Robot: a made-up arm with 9 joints.
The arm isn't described. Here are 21 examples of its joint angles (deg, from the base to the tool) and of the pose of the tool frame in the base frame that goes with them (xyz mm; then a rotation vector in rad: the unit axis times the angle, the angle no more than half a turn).
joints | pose
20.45 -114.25 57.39 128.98 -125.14 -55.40 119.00 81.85 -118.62 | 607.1 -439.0 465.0 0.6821 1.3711 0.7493
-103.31 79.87 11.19 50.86 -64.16 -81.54 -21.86 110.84 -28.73 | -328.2 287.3 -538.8 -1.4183 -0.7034 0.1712
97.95 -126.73 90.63 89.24 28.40 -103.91 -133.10 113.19 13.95 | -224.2 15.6 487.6 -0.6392 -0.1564 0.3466
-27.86 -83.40 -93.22 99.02 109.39 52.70 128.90 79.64 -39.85 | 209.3 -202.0 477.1 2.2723 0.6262 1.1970
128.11 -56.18 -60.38 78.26 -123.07 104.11 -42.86 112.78 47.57 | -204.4 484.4 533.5 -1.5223 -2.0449 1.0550
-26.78 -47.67 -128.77 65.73 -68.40 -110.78 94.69 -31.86 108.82 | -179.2 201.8 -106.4 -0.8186 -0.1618 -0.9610
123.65 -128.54 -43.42 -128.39 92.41 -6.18 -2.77 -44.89 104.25 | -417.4 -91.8 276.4 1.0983 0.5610 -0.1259
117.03 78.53 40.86 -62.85 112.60 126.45 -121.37 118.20 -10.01 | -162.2 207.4 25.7 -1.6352 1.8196 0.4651
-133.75 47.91 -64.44 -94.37 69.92 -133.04 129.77 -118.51 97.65 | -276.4 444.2 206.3 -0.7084 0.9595 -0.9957
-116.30 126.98 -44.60 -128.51 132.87 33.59 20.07 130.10 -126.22 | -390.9 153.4 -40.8 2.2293 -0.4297 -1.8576
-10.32 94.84 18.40 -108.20 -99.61 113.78 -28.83 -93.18 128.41 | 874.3 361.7 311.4 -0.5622 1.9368 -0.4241
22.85 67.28 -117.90 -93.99 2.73 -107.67 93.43 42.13 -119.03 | -119.0 237.9 55.4 -1.8515 0.2999 0.8504
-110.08 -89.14 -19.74 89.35 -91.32 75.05 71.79 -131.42 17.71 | 75.9 554.2 -925.0 -0.6854 -0.6652 -2.4028
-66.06 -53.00 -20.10 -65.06 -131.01 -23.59 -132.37 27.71 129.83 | 206.7 167.4 -523.3 2.0328 0.9233 0.5746
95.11 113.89 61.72 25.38 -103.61 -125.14 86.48 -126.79 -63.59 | -12.7 464.2 399.3 1.2851 -1.4833 0.2984
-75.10 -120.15 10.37 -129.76 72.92 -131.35 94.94 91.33 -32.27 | 224.4 68.5 93.3 -1.4056 -1.0107 -0.2381
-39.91 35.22 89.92 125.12 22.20 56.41 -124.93 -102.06 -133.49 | 140.3 208.5 -90.1 -1.7620 0.9903 -1.3315
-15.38 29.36 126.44 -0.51 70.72 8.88 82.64 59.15 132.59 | 555.4 191.8 144.7 2.0589 -0.0170 1.5772
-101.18 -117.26 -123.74 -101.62 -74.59 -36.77 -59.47 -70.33 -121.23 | 453.0 -9.7 143.3 2.1734 1.4221 1.2439
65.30 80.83 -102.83 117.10 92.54 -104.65 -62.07 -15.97 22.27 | -248.8 455.9 103.1 -2.4799 -1.2575 -0.9337
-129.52 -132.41 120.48 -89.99 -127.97 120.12 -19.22 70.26 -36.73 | -216.9 -442.4 557.5 -0.5391 -1.5624 0.7102
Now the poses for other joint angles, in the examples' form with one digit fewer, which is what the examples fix.
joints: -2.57 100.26 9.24 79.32 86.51 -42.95 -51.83 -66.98 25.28
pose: 256 -77 577 0.525 1.496 -2.443
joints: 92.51 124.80 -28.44 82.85 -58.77 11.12 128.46 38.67 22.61
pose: 16 -398 750 1.038 0.440 -0.397
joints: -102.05 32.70 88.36 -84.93 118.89 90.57 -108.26 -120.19 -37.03
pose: 444 -3 99 0.766 1.063 2.519
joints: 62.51 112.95 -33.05 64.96 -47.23 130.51 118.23 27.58 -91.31
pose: 676 -288 826 1.872 0.075 0.827
